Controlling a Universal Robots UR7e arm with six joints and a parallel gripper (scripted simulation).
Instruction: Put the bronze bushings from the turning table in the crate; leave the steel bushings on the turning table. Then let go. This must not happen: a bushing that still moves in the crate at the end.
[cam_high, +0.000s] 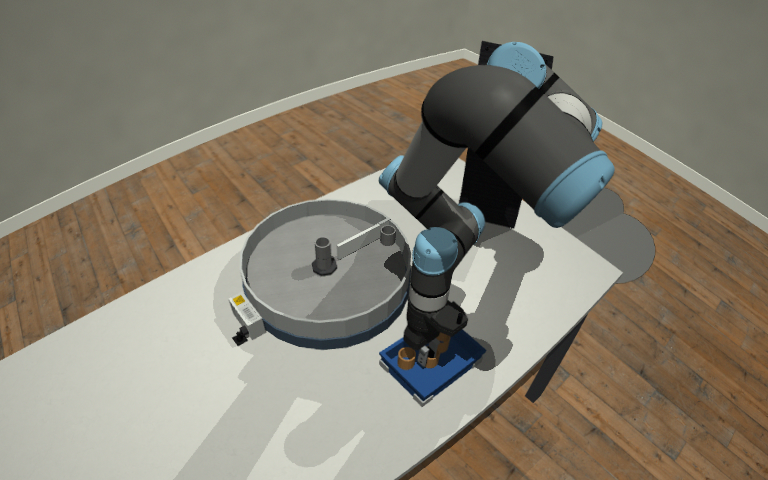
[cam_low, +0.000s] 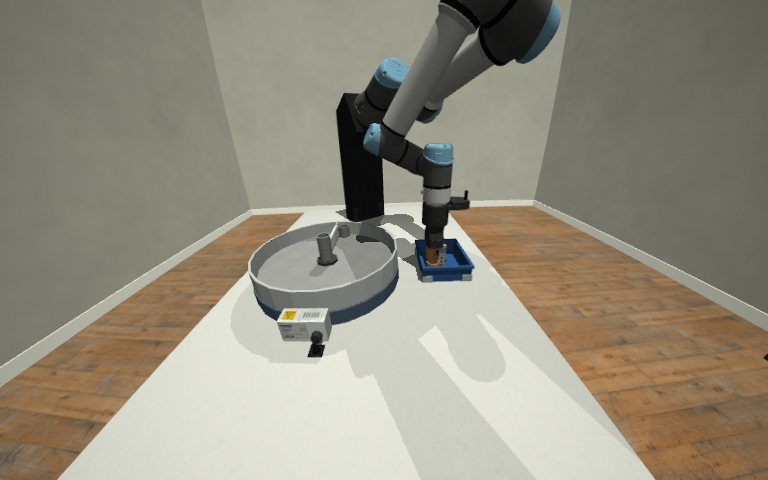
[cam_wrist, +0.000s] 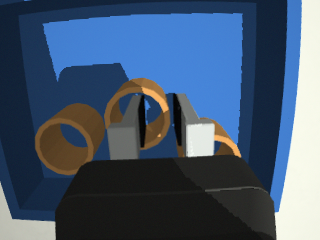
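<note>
My hand is 20 mm past the blue crate and 20 mm above it. Also, from my hand: round turning table (300 mm to the right, 170 mm ahead, 10 mm above).
</note>
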